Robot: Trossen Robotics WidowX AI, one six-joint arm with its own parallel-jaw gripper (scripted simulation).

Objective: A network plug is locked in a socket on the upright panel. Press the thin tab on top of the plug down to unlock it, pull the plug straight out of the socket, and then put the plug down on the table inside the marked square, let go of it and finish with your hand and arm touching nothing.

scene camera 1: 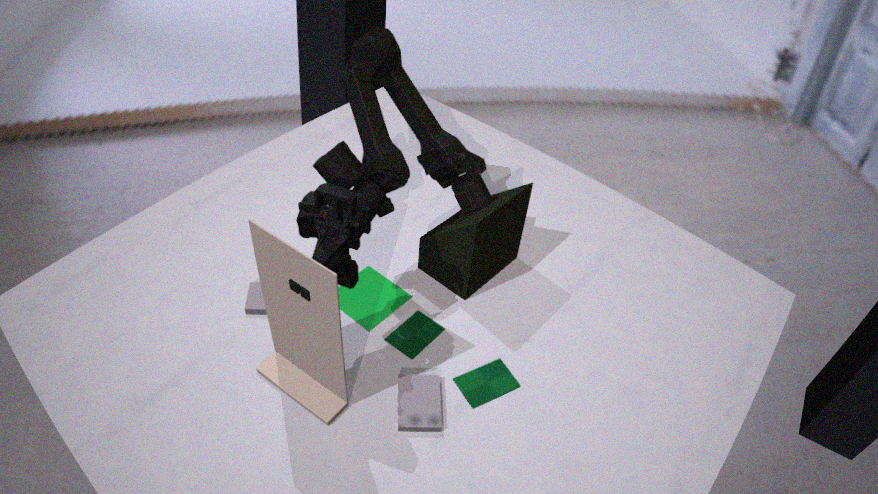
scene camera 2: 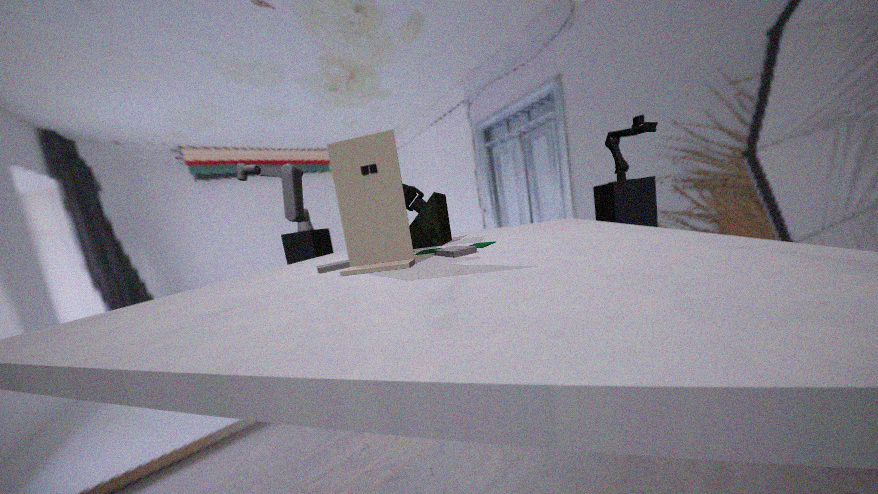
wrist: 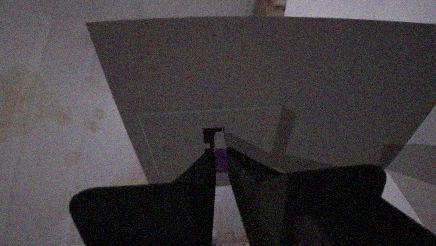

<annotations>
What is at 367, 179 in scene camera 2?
A beige upright panel.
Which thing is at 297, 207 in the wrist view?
The gripper.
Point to a green marked square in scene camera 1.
374, 297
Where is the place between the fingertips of the gripper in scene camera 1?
At 311, 274
</annotations>
